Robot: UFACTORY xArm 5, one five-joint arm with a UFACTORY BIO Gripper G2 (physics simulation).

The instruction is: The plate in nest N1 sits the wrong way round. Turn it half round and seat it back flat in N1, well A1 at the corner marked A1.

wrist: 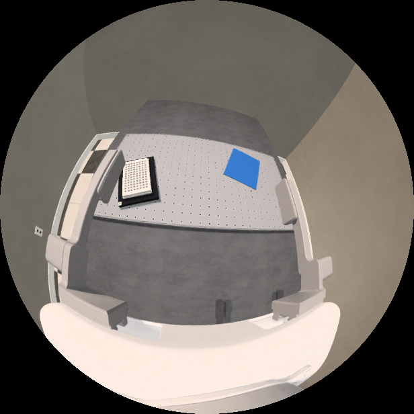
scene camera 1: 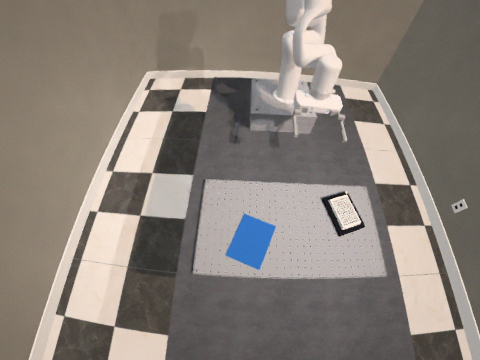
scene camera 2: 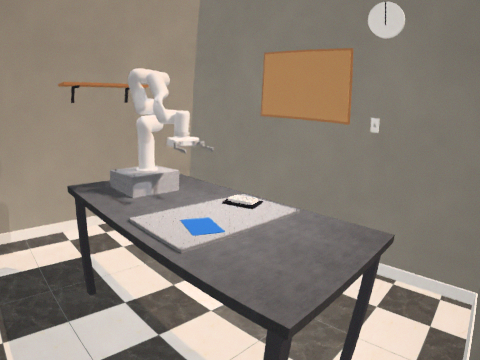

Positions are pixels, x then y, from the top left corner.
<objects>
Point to a flat blue rectangle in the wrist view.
At 241,167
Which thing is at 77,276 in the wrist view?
My gripper.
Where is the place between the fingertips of my gripper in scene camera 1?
320,139
</objects>
